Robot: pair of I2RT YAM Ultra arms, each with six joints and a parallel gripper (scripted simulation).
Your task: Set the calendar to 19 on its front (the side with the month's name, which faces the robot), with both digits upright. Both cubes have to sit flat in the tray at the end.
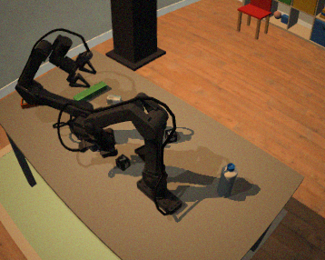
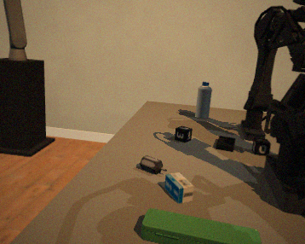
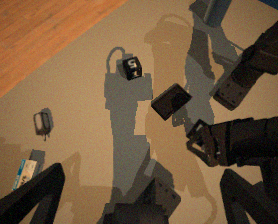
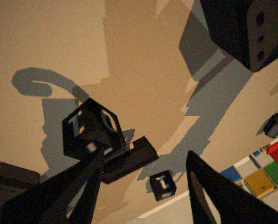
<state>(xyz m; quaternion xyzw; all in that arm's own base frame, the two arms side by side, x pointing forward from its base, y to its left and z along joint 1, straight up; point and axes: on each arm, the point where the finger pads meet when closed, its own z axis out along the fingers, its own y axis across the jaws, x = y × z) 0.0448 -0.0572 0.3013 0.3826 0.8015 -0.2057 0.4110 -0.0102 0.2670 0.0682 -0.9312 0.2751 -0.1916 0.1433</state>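
The black cube lies 1 cm ahead of my right hand, 5 cm to the right of it and 6 cm below it. Also, from my right hand: blue-and-white box: 26 cm ahead, 30 cm to the left, 7 cm below; green box: 21 cm ahead, 45 cm to the left, 7 cm below; dark grey object: 33 cm ahead, 20 cm to the left, 7 cm below.
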